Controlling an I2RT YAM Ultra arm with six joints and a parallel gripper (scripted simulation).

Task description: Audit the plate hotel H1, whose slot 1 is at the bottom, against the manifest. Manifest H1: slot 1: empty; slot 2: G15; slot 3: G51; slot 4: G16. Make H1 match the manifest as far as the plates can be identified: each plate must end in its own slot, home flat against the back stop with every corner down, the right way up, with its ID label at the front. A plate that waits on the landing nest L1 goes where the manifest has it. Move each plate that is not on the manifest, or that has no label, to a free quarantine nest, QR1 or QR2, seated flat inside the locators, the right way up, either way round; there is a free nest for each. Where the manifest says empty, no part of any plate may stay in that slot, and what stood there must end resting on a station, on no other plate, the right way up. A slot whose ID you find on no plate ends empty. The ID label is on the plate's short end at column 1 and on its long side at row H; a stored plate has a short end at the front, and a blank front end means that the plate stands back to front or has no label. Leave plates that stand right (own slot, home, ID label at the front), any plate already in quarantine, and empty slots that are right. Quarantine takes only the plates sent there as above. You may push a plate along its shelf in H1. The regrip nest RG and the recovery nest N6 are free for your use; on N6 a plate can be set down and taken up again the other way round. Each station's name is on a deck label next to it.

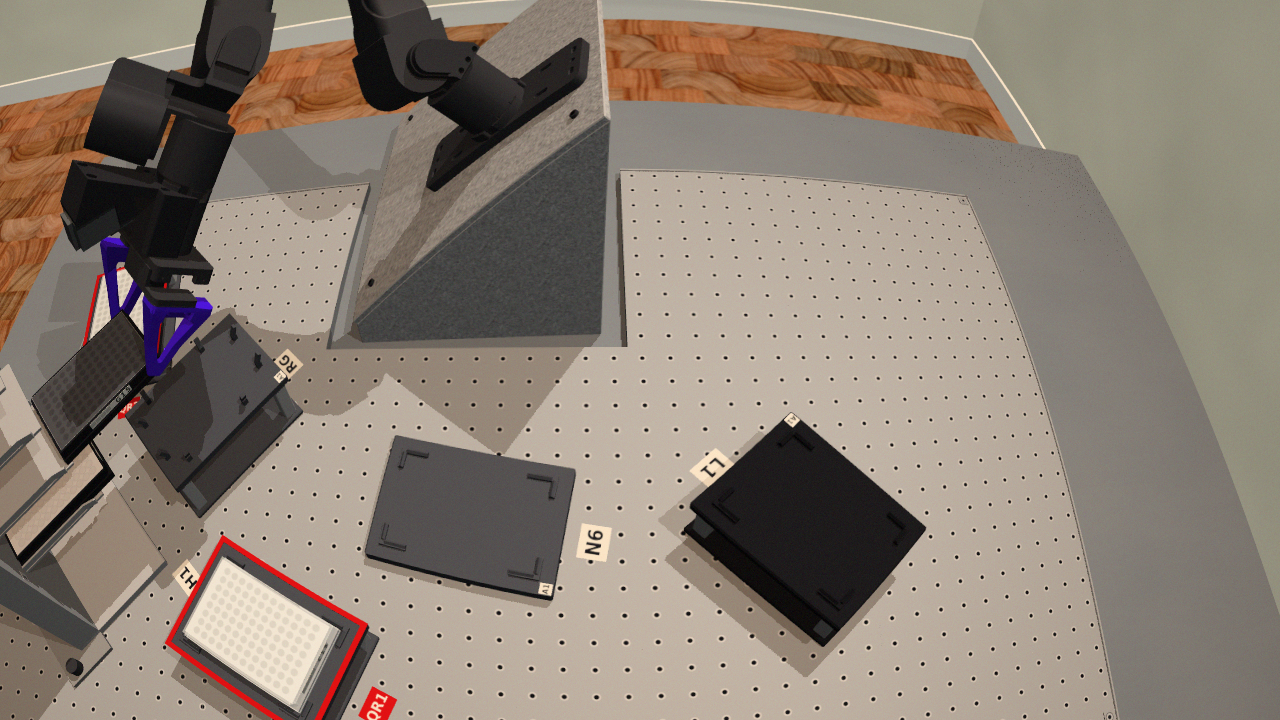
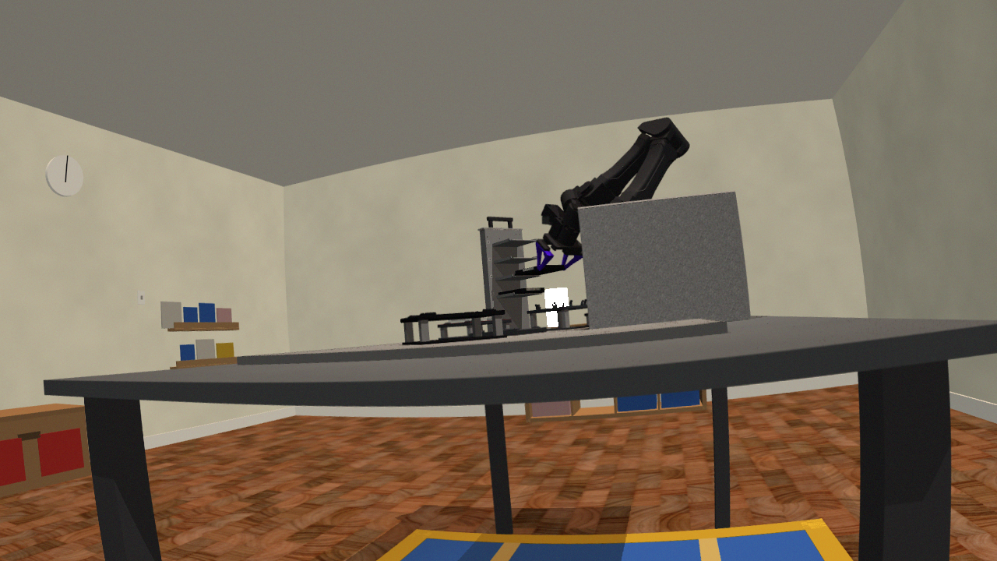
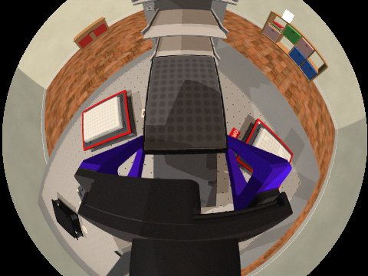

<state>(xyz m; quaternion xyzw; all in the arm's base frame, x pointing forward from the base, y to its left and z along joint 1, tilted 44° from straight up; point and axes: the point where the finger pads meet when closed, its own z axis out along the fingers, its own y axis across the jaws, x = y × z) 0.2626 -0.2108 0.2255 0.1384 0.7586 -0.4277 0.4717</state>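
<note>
Now: the regrip nest RG 20 mm behind my hand, 20 mm to the left of it and 120 mm below it. From my hand the other things lie so: plate hotel H1: 190 mm ahead, 140 mm to the right, 10 mm below; then quarantine nest QR2: 140 mm behind, 160 mm to the right, 140 mm below; then quarantine nest QR1: 190 mm ahead, 120 mm to the left, 140 mm below.
</note>
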